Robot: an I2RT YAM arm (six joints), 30 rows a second.
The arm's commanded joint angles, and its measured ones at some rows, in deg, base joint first. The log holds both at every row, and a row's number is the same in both.
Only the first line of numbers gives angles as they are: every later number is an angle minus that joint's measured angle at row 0.
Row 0, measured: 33.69 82.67 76.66 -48.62 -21.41 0.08
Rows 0 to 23, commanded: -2.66 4.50 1.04 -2.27 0.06 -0.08; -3.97 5.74 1.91 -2.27 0.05 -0.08; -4.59 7.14 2.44 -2.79 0.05 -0.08; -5.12 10.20 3.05 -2.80 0.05 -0.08; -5.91 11.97 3.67 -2.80 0.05 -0.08; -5.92 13.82 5.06 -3.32 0.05 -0.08; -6.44 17.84 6.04 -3.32 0.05 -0.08; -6.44 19.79 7.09 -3.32 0.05 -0.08; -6.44 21.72 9.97 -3.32 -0.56 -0.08; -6.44 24.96 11.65 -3.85 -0.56 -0.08; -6.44 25.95 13.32 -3.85 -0.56 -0.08; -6.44 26.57 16.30 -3.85 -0.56 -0.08; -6.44 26.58 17.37 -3.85 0.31 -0.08; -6.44 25.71 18.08 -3.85 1.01 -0.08; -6.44 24.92 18.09 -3.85 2.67 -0.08; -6.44 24.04 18.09 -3.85 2.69 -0.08; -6.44 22.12 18.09 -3.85 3.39 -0.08; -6.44 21.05 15.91 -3.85 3.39 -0.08; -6.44 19.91 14.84 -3.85 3.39 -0.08; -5.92 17.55 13.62 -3.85 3.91 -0.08; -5.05 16.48 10.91 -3.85 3.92 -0.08; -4.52 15.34 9.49 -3.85 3.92 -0.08; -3.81 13.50 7.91 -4.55 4.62 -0.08; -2.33 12.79 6.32 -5.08 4.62 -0.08
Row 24, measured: -5.27 17.47 9.77 -3.54 3.30 0.00
